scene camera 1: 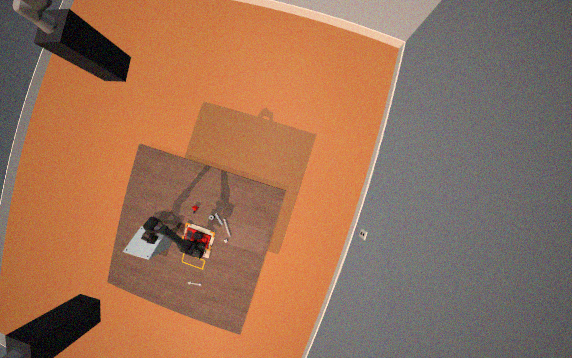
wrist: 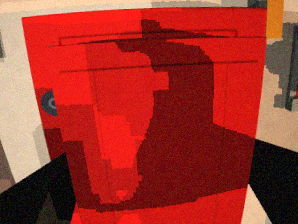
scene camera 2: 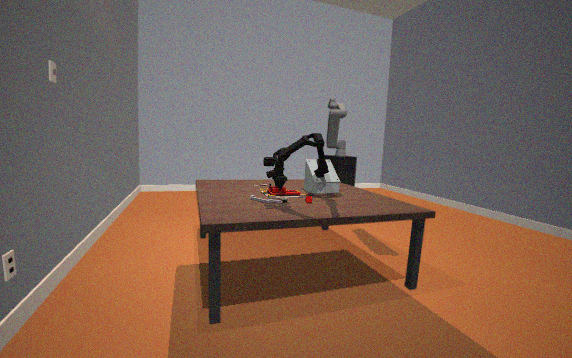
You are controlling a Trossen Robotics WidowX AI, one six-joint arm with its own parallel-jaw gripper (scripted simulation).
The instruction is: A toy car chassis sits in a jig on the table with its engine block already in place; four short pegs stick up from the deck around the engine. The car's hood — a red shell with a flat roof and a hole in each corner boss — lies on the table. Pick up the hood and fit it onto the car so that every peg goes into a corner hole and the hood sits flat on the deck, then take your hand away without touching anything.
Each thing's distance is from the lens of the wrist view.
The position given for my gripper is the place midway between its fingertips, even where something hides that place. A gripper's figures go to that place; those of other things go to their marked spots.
my gripper (wrist: 159, 153): 0.10 m
red hood (wrist: 157, 122): 0.08 m
